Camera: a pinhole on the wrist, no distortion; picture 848 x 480 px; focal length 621.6 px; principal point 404.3 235.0 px. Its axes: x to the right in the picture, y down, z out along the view. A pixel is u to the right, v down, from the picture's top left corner.
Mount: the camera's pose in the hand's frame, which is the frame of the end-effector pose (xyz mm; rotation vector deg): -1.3 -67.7 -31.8 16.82 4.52 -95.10
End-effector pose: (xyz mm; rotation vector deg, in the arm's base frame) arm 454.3 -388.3 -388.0 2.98 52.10 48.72
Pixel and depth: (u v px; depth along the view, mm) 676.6 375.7 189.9
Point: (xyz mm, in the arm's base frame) 676.1 -476.2 -379.7
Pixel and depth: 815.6 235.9 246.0
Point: 732.4 -562.9 -354.6
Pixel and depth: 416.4 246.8 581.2
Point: 936.4 -424.0 -81.6
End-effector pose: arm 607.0 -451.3 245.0 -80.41 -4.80 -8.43
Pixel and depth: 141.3 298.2 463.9
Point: 616.8 12.0 309.0
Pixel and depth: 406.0 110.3 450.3
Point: 440.2 -83.1 442.7
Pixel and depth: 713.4 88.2 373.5
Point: 410.2 -224.7 580.5
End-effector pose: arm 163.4 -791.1 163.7 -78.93 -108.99 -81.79
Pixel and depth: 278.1 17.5 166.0
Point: 172.1 -714.2 17.5
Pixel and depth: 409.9 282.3 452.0
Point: 120.7 -446.6 -114.7
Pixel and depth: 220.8 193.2 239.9
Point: 189.9 -623.2 16.2
